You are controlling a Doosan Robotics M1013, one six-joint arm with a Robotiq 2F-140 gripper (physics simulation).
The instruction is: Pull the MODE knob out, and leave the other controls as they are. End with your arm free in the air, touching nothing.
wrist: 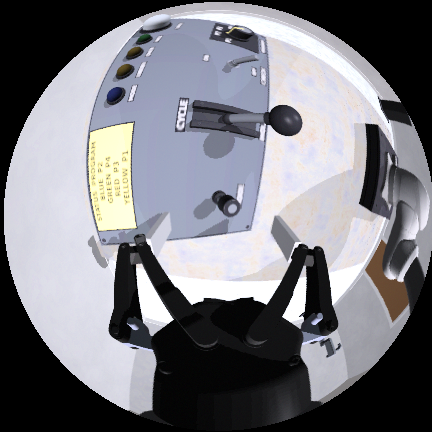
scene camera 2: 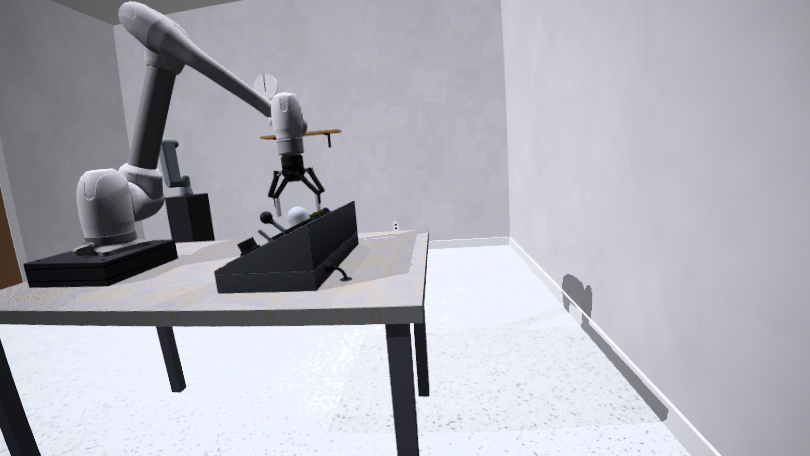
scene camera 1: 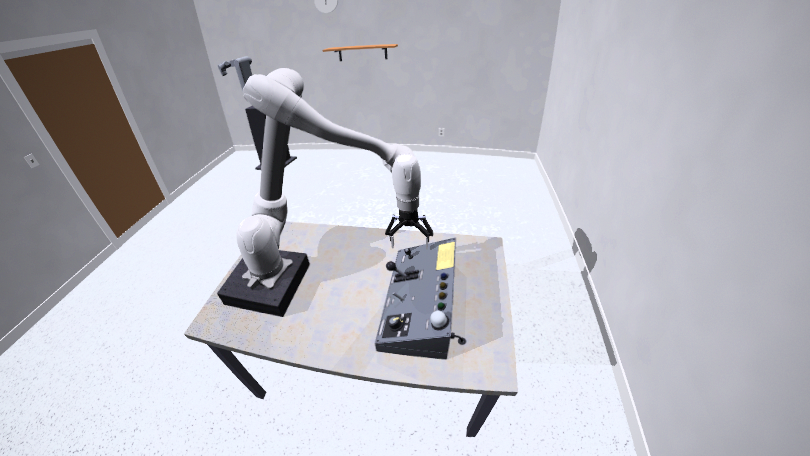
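Pixels of known places: gripper, fingertip midpoint: (wrist: 221,222) (scene camera 1: 409,246); arm's base at its link origin: (wrist: 388,181) (scene camera 2: 113,249) (scene camera 1: 268,270).
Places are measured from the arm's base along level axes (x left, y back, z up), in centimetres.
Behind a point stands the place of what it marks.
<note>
The small black knob with a grey-ringed tip (scene camera 1: 408,252) @[x 26.4, y -58.5, z 4.8 cm] (wrist: 227,204) @[x 26.7, y -58.2, z 5.6 cm], taken as the MODE knob, stands on the sloped grey console (scene camera 1: 419,311) @[x -1.7, y -71.9, z 4.2 cm] (scene camera 2: 334,240) @[x 7.5, y -82.0, z 0.5 cm] (wrist: 160,170) @[x 24.8, y -67.7, z 4.3 cm] near its far end. Its label is too blurred to read. It is hidden in the scene camera 2 view. My gripper (scene camera 1: 409,241) @[x 29.4, y -58.2, z 5.3 cm] (scene camera 2: 298,206) @[x 29.4, y -58.2, z 5.3 cm] (wrist: 221,222) @[x 29.4, y -58.2, z 5.3 cm] is open and empty, pointing down above the console's far end. In the wrist view the knob shows just beyond the gap between the fingertips, towards the lever. The fingers appear apart from the knob and panel.
A ball-topped CYCLE lever (scene camera 1: 391,265) @[x 13.5, y -55.8, z 8.3 cm] (scene camera 2: 266,217) @[x 13.0, y -56.2, z 7.1 cm] (wrist: 286,120) @[x 15.3, y -55.5, z 8.6 cm] rises beside the knob. Farther along are a toggle (scene camera 1: 399,296) @[x 3.5, y -62.4, z 3.3 cm] (wrist: 244,61) @[x 4.1, y -61.6, z 3.2 cm], a rotary selector (scene camera 1: 395,322) @[x -9.2, y -65.5, z 4.8 cm] (wrist: 243,33), and a white dome (scene camera 1: 438,319) @[x -8.2, y -80.2, z 11.5 cm] (scene camera 2: 297,215) @[x -8.7, y -80.9, z 10.3 cm] (wrist: 157,23). A yellow note (scene camera 1: 446,256) @[x 25.9, y -75.2, z 7.4 cm] (wrist: 114,177) @[x 26.2, y -73.7, z 6.9 cm] and several coloured lamps line the raised side.
</note>
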